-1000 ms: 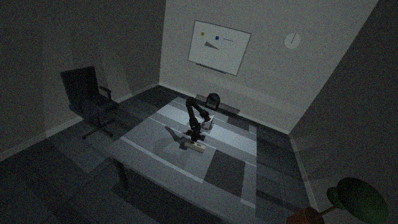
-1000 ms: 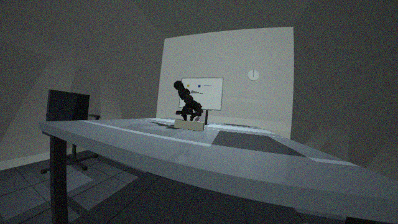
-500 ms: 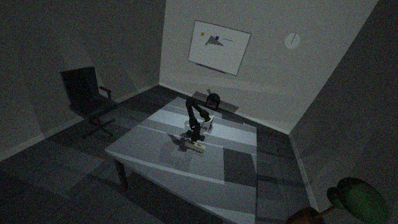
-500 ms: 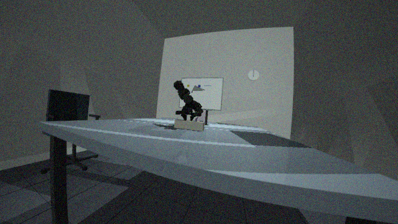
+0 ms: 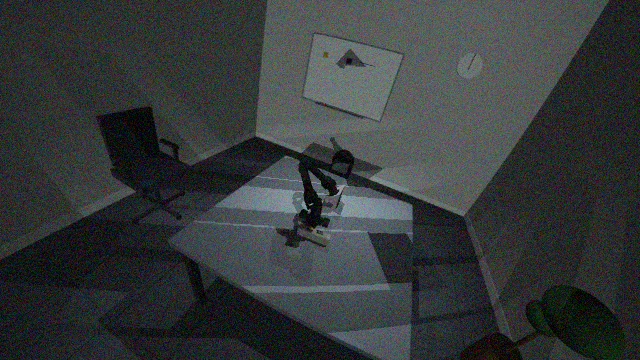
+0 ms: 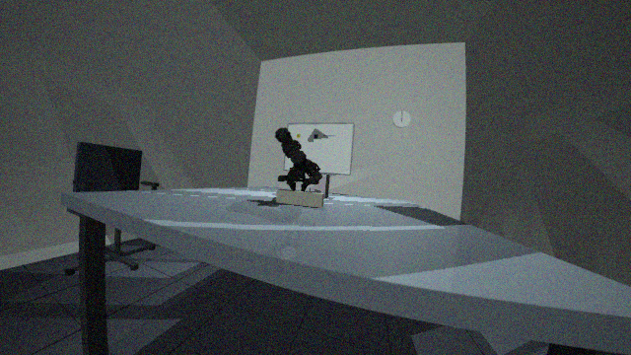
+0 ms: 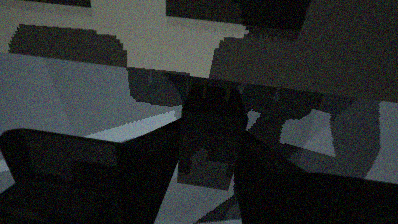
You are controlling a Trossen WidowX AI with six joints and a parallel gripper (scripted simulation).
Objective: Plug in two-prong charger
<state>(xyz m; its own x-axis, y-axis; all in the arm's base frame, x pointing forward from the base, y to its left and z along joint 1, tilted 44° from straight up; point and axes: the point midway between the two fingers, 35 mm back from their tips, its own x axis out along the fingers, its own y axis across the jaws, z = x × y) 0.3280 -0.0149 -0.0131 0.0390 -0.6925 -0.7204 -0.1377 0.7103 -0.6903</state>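
Right now my gripper tip is 20 mm short of the black two-prong charger and 10 mm below it.
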